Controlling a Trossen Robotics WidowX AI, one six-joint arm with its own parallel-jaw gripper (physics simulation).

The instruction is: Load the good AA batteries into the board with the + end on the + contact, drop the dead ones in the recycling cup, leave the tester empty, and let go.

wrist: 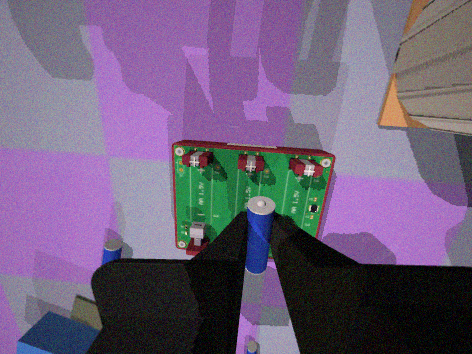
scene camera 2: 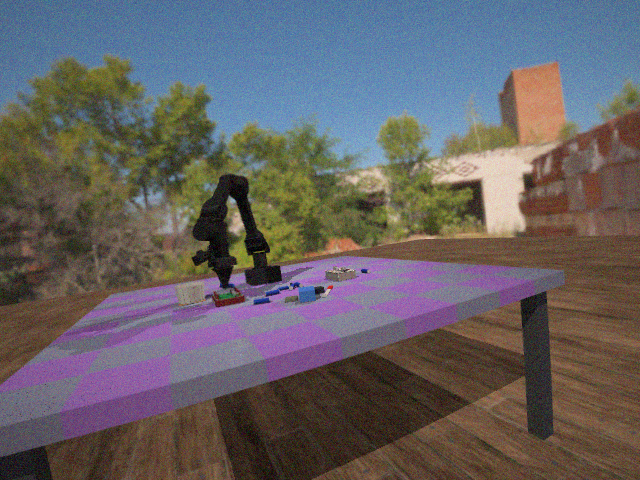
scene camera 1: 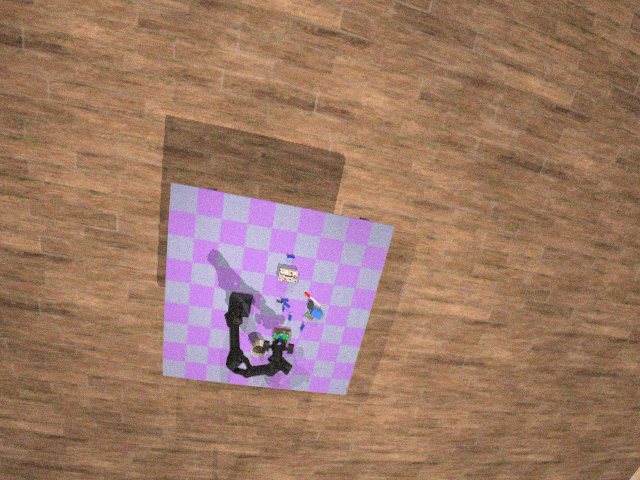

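Where they show: gripper, fingertip midpoint: (wrist: pixel 257 218) (scene camera 2: pixel 224 288) (scene camera 1: pixel 280 338); arm's base at its link origin: (scene camera 2: pixel 261 267) (scene camera 1: pixel 237 306).
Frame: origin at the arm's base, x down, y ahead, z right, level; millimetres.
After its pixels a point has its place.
Observation:
My gripper (scene camera 1: pixel 279 341) {y 280, x 16, z 216 mm} (scene camera 2: pixel 225 284) {y 280, x 16, z 216 mm} (wrist: pixel 257 218) {y 280, x 16, z 216 mm} is shut on a blue battery (wrist: pixel 258 240) {y 280, x -1, z 213 mm}, with its silver nub end facing the wrist camera. It is over the near middle part of the green board (scene camera 1: pixel 281 333) {y 284, x 22, z 181 mm} (scene camera 2: pixel 230 303) {y 342, x 55, z 217 mm} (wrist: pixel 225 202) {y 303, x 38, z 216 mm}. Three red-and-silver clips with plus marks line the board's far edge; one near contact shows at left, and the fingers hide the rest. The pale cup (scene camera 1: pixel 258 346) {y 141, x 56, z 320 mm} (scene camera 2: pixel 191 292) {y 197, x 20, z 312 mm} (wrist: pixel 435 75) {y 194, x 27, z 295 mm} stands beside the board. Loose blue batteries (scene camera 1: pixel 302 327) {y 415, x 46, z 142 mm} (scene camera 2: pixel 262 300) {y 424, x 49, z 140 mm} (wrist: pixel 111 254) {y 408, x 45, z 158 mm} lie apart from it. A cream box (scene camera 1: pixel 287 274) {y 279, x 29, z -227 mm} (scene camera 2: pixel 340 274) {y 338, x 36, z -186 mm}, seemingly the tester, stands farther off.
A blue block (scene camera 1: pixel 316 313) {y 490, x 29, z 19 mm} (scene camera 2: pixel 307 293) {y 524, x 36, z 39 mm} (wrist: pixel 57 334) {y 490, x 43, z 50 mm} stands by an olive block (scene camera 2: pixel 291 299) {y 466, x 56, z 66 mm} (wrist: pixel 86 311) {y 464, x 56, z 69 mm}, a dark block (scene camera 2: pixel 320 289) {y 460, x 47, z -36 mm} and a red-tipped white stick (scene camera 1: pixel 312 298) {y 454, x 56, z -69 mm} (scene camera 2: pixel 328 290) {y 456, x 56, z -65 mm}. Another battery (scene camera 1: pixel 290 256) {y 285, x 46, z -337 mm} (scene camera 2: pixel 364 270) {y 289, x 48, z -327 mm} lies beyond the cream box.

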